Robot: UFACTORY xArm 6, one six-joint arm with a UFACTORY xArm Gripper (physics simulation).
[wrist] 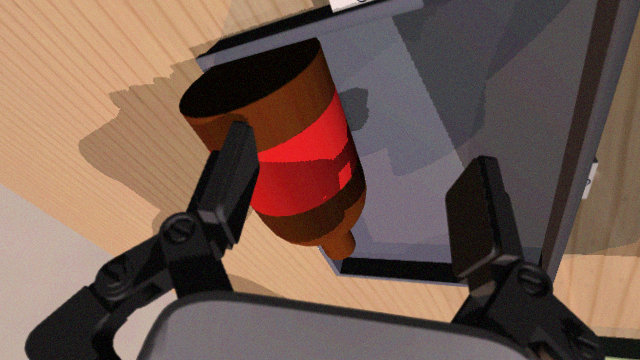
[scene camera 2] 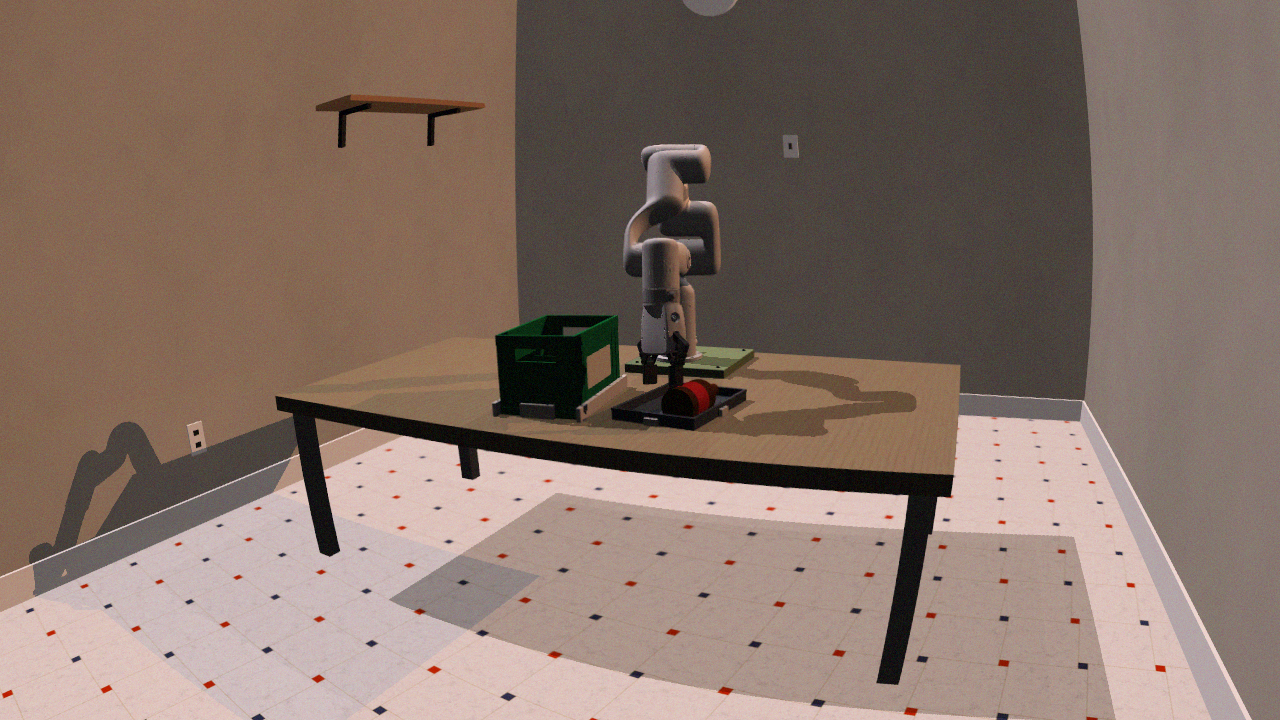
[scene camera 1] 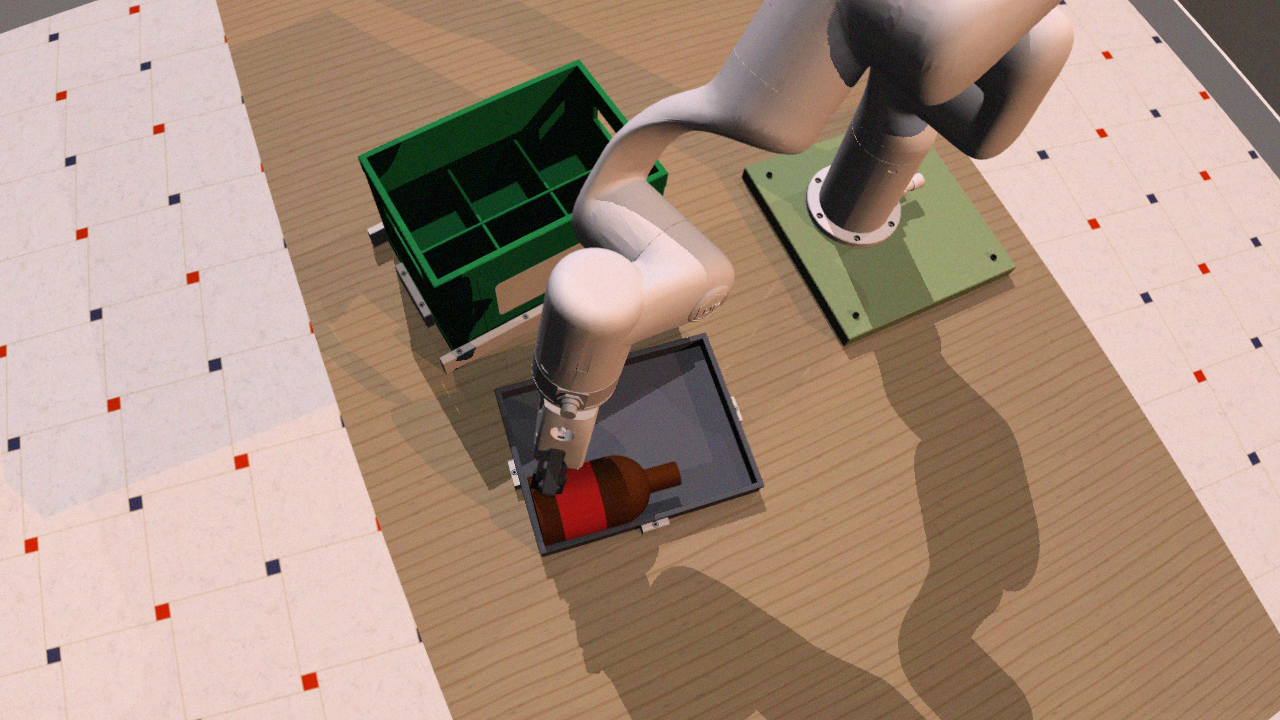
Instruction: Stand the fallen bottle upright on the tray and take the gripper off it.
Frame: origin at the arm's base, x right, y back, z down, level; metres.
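Where they show: gripper, fingertip midpoint: (wrist: 357, 160) (scene camera 2: 662, 385) (scene camera 1: 553, 448); arm's base, origin of the base link: (scene camera 1: 852, 206).
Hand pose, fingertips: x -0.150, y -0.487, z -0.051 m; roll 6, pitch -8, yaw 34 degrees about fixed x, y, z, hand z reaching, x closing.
Things, the pixels of their top centre, and the offset from my fingertips. Level surfaces: height alone.
- brown bottle with a red label, middle of its top: (wrist: 286, 228) (scene camera 1: 609, 483) (scene camera 2: 695, 380) dx -0.059, dy +0.035, dz -0.006 m
- green crate with compartments, middle of its top: (scene camera 1: 512, 163) (scene camera 2: 558, 324) dx +0.274, dy +0.075, dz -0.102 m
- wooden table, its level: dz +0.074 m
The brown bottle with a red label (scene camera 1: 583, 504) (scene camera 2: 691, 397) (wrist: 310, 187) lies on its side in the dark grey tray (scene camera 1: 666, 402) (scene camera 2: 640, 408) (wrist: 420, 125). In scene camera 1 it lies along the tray's lower long wall, base near the left wall, neck pointing right. My gripper (scene camera 1: 549, 474) (scene camera 2: 663, 377) (wrist: 357, 160) is open and empty, above the bottle's base half. In the wrist view, the left finger overlaps the bottle's left side near the base, and the right finger is over the tray floor. Whether the left finger touches the bottle I cannot tell.
A green crate with compartments (scene camera 1: 407, 214) (scene camera 2: 541, 389) stands beside the tray, at the upper left in scene camera 1. Light brackets sit around the crate and tray. The arm's green base plate (scene camera 1: 939, 259) (scene camera 2: 738, 358) is at the upper right there. All stand on a wooden table (scene camera 1: 832, 537) (scene camera 2: 832, 438).
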